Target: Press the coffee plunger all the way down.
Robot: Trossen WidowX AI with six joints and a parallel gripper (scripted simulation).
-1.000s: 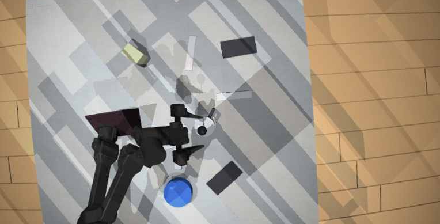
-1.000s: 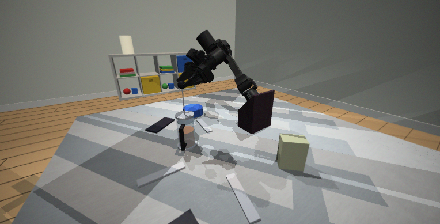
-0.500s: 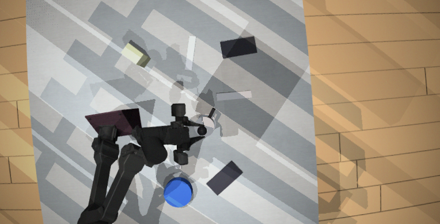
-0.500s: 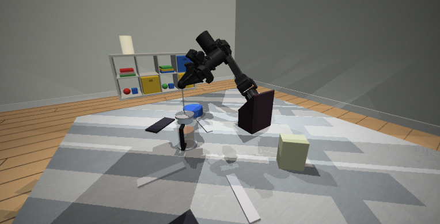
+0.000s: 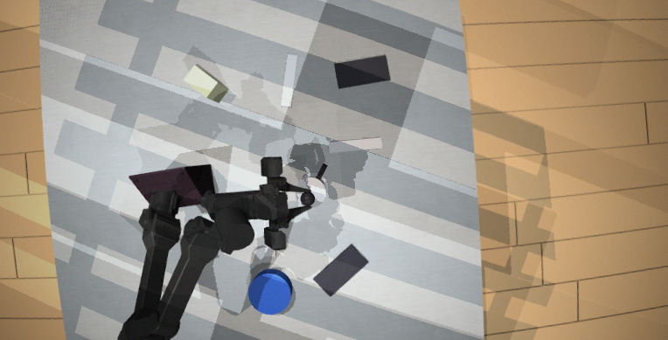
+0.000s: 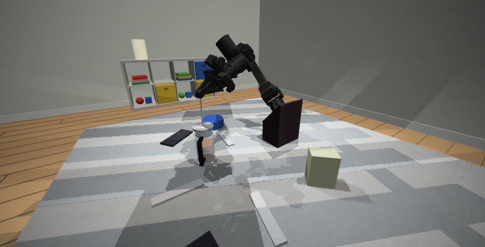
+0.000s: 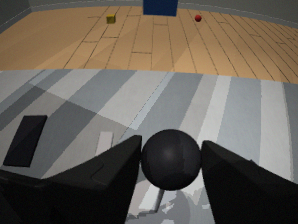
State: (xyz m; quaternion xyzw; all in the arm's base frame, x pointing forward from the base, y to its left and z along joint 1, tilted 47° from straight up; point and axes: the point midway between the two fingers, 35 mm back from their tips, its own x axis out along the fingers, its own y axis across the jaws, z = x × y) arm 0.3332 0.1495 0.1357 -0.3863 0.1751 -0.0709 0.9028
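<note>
Now: gripper tip 20 mm to the right of the coffee press and 140 mm above it. From my gripper tip the other things lie so: blue disc: 140 mm behind, 290 mm to the right, 250 mm below.
</note>
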